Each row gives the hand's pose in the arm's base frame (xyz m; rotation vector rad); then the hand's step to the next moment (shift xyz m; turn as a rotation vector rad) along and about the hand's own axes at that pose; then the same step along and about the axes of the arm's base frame.
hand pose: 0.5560 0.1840 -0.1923 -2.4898 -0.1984 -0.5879
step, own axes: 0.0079 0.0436 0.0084 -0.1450 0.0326 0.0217
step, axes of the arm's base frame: 0.0216 -0.0313 -0.0243 -0.1129 -0.0167 -0.0976
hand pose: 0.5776 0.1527 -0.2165 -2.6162 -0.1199 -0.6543
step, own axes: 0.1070 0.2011 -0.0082 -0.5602 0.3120 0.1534
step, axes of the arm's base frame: 0.1285 -0.1869 -0.0229 -0.3718 -0.2019 -0.5057
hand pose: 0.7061 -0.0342 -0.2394 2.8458 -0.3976 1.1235
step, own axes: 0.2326 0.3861 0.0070 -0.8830 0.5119 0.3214
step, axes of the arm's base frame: 0.0683 -0.4242 0.1365 -0.5384 -0.3493 -0.8563
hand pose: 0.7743 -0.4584 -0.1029 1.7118 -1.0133 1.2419
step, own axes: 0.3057 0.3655 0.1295 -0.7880 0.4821 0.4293
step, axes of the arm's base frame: -0.2262 -0.3056 0.3150 -0.4540 -0.4511 -0.7925
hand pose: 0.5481 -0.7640 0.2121 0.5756 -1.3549 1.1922
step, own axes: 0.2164 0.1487 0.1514 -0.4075 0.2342 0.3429
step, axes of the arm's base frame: -0.2383 -0.0133 0.1868 -0.2730 -0.3452 -0.3805
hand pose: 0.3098 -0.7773 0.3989 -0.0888 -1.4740 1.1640
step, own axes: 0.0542 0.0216 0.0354 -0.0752 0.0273 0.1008
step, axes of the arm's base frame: -0.0558 0.0245 0.0307 -0.0712 -0.0937 -0.0521
